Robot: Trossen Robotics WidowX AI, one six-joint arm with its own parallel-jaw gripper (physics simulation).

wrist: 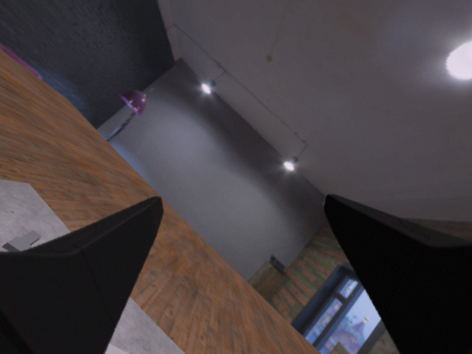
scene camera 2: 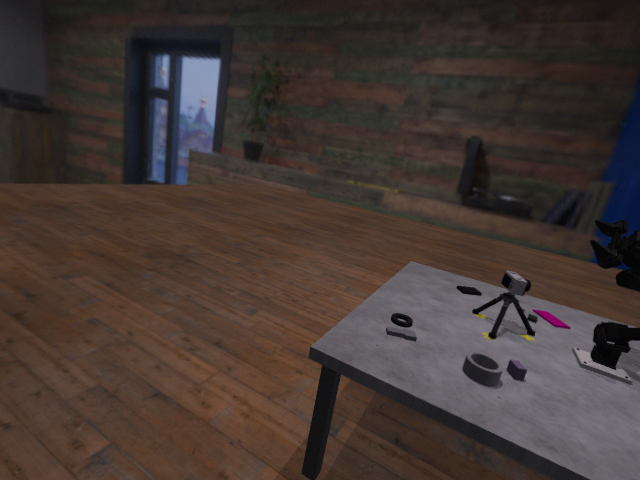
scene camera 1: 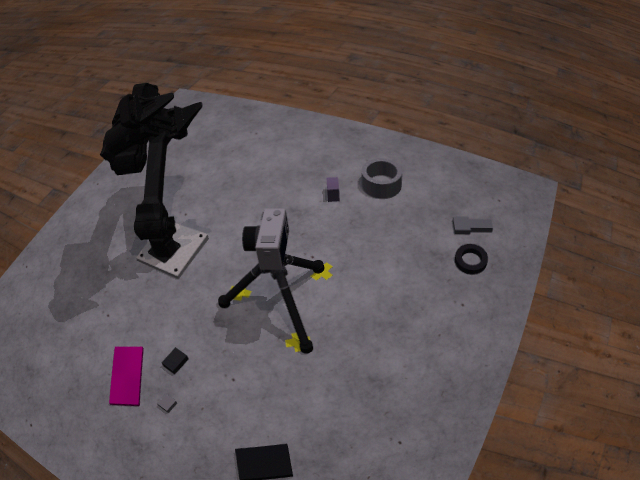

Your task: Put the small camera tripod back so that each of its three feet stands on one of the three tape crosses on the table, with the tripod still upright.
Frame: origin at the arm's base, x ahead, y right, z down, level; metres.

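Seen in the pictures: gripper, fingertip midpoint: (wrist: 244, 203) (scene camera 2: 593, 230) (scene camera 1: 188, 99); arm's base, link origin: (scene camera 2: 602, 362) (scene camera 1: 164, 249).
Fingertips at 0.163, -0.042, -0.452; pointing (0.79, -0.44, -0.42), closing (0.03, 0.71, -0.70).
Note:
Pixels of each thing's top centre, then the offset from my fingertips to it, as dx, dy, dz. "spot": a spot on its surface instead. Level surfaces: height alone.
- left yellow cross, surface spot: (scene camera 1: 240, 291) spot: +0.106, +0.063, +0.408
- right cross, surface spot: (scene camera 1: 323, 270) spot: +0.193, -0.109, +0.461
- grey table, surface height: dz +0.465
- purple block, top centre: (scene camera 1: 332, 183) (scene camera 2: 518, 364) +0.081, -0.324, +0.425
- grey hollow cylinder, top centre: (scene camera 1: 381, 170) (scene camera 2: 484, 361) +0.165, -0.418, +0.417
- two-part grey block, top centre: (scene camera 1: 473, 223) (scene camera 2: 401, 331) (wrist: 27, 239) +0.430, -0.404, +0.450
- black ring, top centre: (scene camera 1: 471, 256) (scene camera 2: 402, 318) +0.469, -0.303, +0.450
- magenta slab, top centre: (scene camera 1: 125, 374) (scene camera 2: 551, 318) -0.002, +0.365, +0.457
- black block, top centre: (scene camera 1: 174, 359) +0.068, +0.265, +0.450
- small grey piece, top centre: (scene camera 1: 166, 401) +0.120, +0.358, +0.453
- black slab, top centre: (scene camera 1: 263, 461) (scene camera 2: 469, 289) +0.362, +0.351, +0.450
The small tripod (scene camera 1: 292, 305) (scene camera 2: 499, 317) stands upright with a light grey camera (scene camera 1: 271, 240) (scene camera 2: 515, 283) on top. In scene camera 1, its left foot stands left of the left yellow cross (scene camera 1: 241, 293), off it. Its near foot overlaps the right edge of the near cross (scene camera 1: 295, 342) (scene camera 2: 480, 315). Its right foot is at the upper left edge of the right cross (scene camera 1: 324, 271); exact contact is hard to tell. My gripper (scene camera 1: 186, 100) (scene camera 2: 595, 232) (wrist: 244, 203) is open and empty, raised high above the arm's base, well apart from the tripod.
On the grey table (scene camera 1: 387, 392) (scene camera 2: 361, 341) are a purple block (scene camera 1: 332, 189), a grey hollow cylinder (scene camera 1: 381, 189), a two-part grey block (scene camera 1: 473, 225) (wrist: 22, 242), a black ring (scene camera 1: 460, 267), a magenta slab (scene camera 1: 126, 375), a black block (scene camera 1: 174, 360), a small grey piece (scene camera 1: 166, 403) and a black slab (scene camera 1: 263, 461).

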